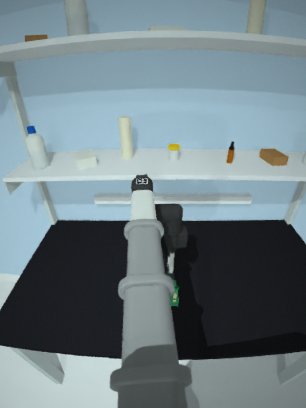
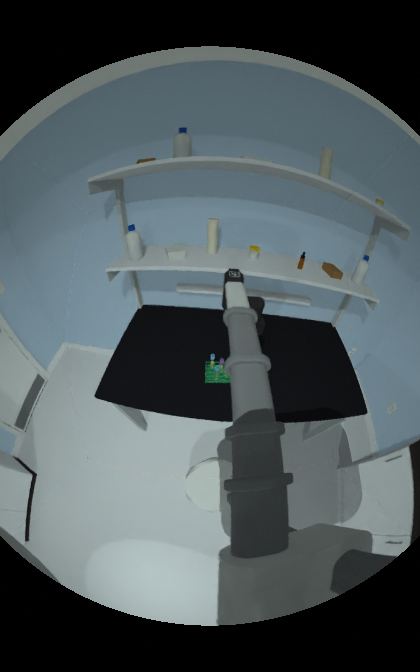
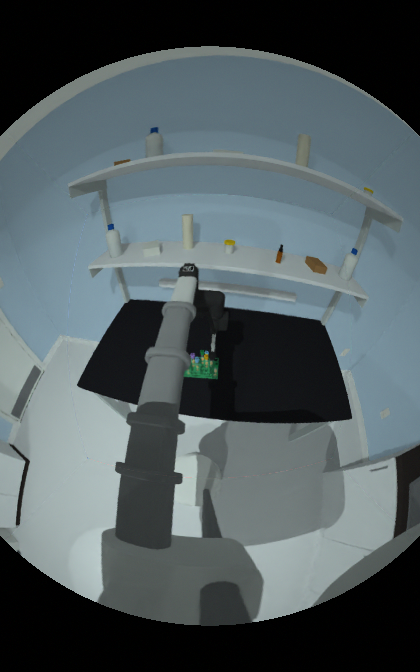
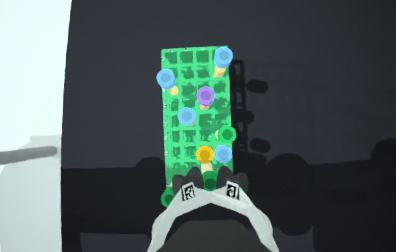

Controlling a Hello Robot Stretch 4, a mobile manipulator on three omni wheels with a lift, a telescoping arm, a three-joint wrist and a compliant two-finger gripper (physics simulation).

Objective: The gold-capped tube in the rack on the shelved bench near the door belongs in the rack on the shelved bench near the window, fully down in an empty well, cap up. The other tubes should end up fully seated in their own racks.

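Frame: origin at the robot's base, x ahead, y left, z up, level; millimetres.
Seen in the pictures: gripper, fingertip midpoint: (image 3: 211,354) (image 4: 209,180); robot's base at its link origin: (image 2: 213,483) (image 3: 192,478).
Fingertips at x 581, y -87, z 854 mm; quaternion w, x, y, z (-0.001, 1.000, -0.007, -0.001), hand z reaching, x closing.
Pixels of each thing's top centre, then the offset from my fingertips to it. Level surfaces: height alone.
- green rack at its top centre: (image 4: 197,120) (image 3: 197,363) (image 2: 225,369) 67 mm left, 14 mm back, 62 mm down
- gold-capped tube at its top centre: (image 4: 205,157) (image 3: 206,355) 25 mm left, 4 mm back, 0 mm up
- blue-capped tube at its top centre: (image 4: 224,156) 25 mm left, 17 mm ahead, 0 mm up
- green-capped tube at its top centre: (image 4: 207,183) 2 mm left, 2 mm back, 26 mm up
- bench's lower shelf at its surface level: 338 mm up
- white bottle at its top centre: (image 1: 30,126) (image 2: 130,224) (image 3: 109,224) 537 mm left, 362 mm ahead, 516 mm up
- cream cylinder at its top centre: (image 1: 124,117) (image 2: 212,218) (image 3: 186,214) 150 mm left, 412 mm ahead, 516 mm up
- yellow-capped jar at its top centre: (image 1: 174,145) (image 3: 229,240) (image 2: 254,246) 55 mm right, 368 mm ahead, 398 mm up
- amber bottle at its top centre: (image 1: 232,141) (image 2: 303,251) 292 mm right, 311 mm ahead, 430 mm up
- brown box at its top centre: (image 1: 274,152) (image 3: 316,261) (image 2: 332,267) 511 mm right, 325 mm ahead, 378 mm up
- green cap at its top centre: (image 4: 168,198) 19 mm right, 46 mm back, 0 mm up
The green rack (image 1: 175,303) (image 2: 208,380) (image 3: 216,375) (image 4: 165,120) stands on the black top of a shelved bench, with several tubes in it. The gold-capped tube (image 3: 206,357) (image 4: 204,154) stands in it, beside a blue-capped tube (image 4: 223,154). My gripper (image 3: 213,355) (image 4: 209,180) is shut on a green-capped tube (image 4: 210,182), next to the gold one; its lower part is hidden, so how far it sits in its well cannot be told. Other tubes have blue, purple (image 4: 205,95) and green (image 4: 227,134) caps. No second rack shows.
The bench's lower shelf (image 1: 205,170) (image 2: 280,272) holds a white bottle (image 1: 37,150), a cream cylinder (image 1: 126,138), a yellow-capped jar (image 1: 174,152), an amber bottle (image 1: 230,154) and a brown box (image 1: 273,157). A white rail (image 1: 210,199) runs below it. A green cap (image 4: 168,199) lies left of the fingers.
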